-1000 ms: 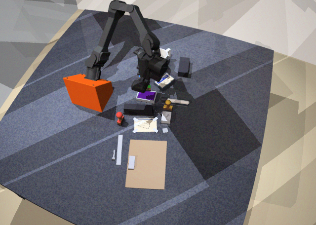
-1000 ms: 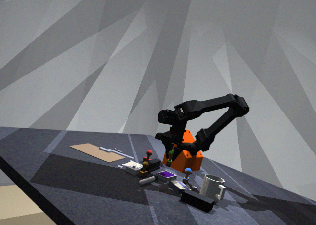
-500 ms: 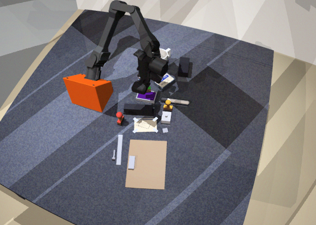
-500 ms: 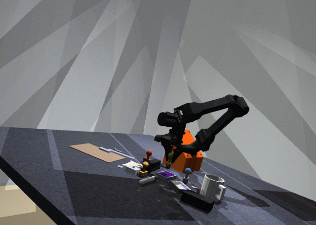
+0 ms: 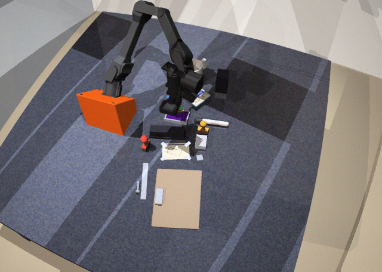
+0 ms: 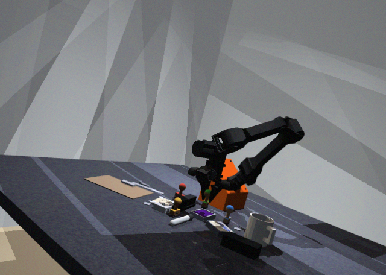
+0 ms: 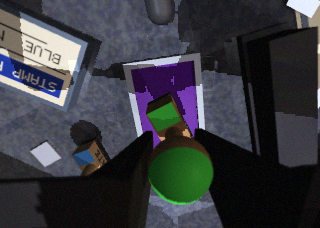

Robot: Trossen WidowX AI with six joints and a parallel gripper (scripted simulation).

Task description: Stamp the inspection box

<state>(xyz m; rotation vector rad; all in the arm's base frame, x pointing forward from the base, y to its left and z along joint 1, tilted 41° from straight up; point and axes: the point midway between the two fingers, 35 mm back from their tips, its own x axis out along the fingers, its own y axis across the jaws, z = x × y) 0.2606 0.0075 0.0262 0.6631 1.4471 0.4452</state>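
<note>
The purple ink pad lies 6 cm below my gripper tip. Round my gripper tip: black box (2 cm behind, 9 cm to the right, 5 cm below); then green-knobbed stamp (right at my gripper tip); then blue-knobbed stamp (4 cm behind, 8 cm to the left, 4 cm below).
</note>
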